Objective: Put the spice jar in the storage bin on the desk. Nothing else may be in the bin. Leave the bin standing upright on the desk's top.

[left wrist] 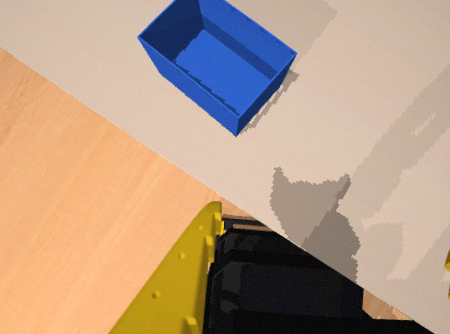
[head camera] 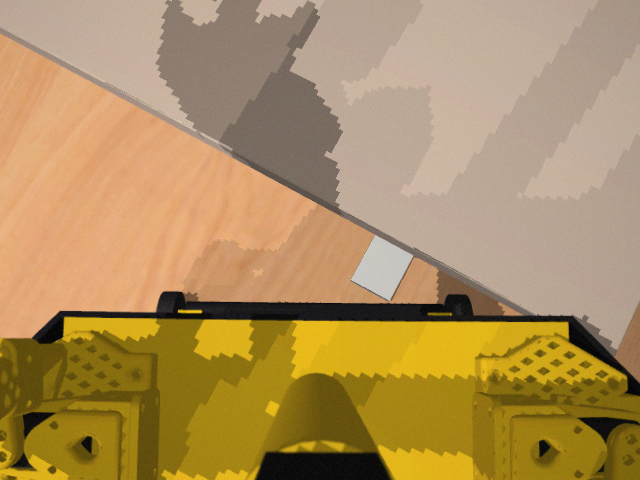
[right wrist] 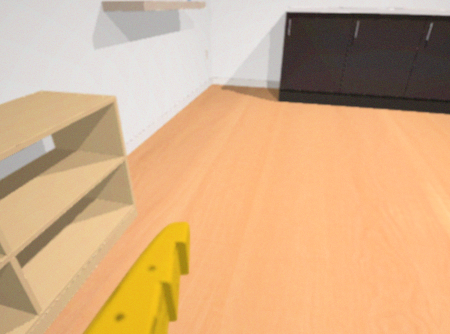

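Where they show: left hand at its tool point: [left wrist: 221,213]; right hand at its tool point: [right wrist: 188,241]; left arm's base at its link origin: [head camera: 54,424]; right arm's base at its link origin: [head camera: 575,428].
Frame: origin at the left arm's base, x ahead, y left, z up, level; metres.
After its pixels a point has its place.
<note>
The blue storage bin [left wrist: 200,96] {x 0.379, y 0.071, z -0.008 m} stands upright on the beige desk [left wrist: 125,90] {x 0.405, y 0.202, z -0.055 m} [head camera: 491,232] {x 0.127, y -0.277, z -0.055 m} at the top of the left wrist view. No object shows on the visible part of its inner floor; its far left corner is cut off. My left gripper [left wrist: 332,229] is open and empty, with one jaw left of centre and the other's tip at the right edge. It hangs near the desk's edge, apart from the bin. My right gripper is fully open: one notched jaw [right wrist: 145,285] {x -0.233, y -0.282, z 0.118 m} shows, over the floor and away from the desk. The spice jar does not show in these views.
In the head view, my cart's yellow top [head camera: 413,341] is close to the slanting desk edge, with a pale block [head camera: 382,267] between them. The right wrist view shows a wooden shelf unit [right wrist: 75,100] {x -1.387, y -0.587, z -0.165 m} at left and a dark cabinet [right wrist: 320,60] {x -2.852, y 1.300, z -0.321 m} at the back.
</note>
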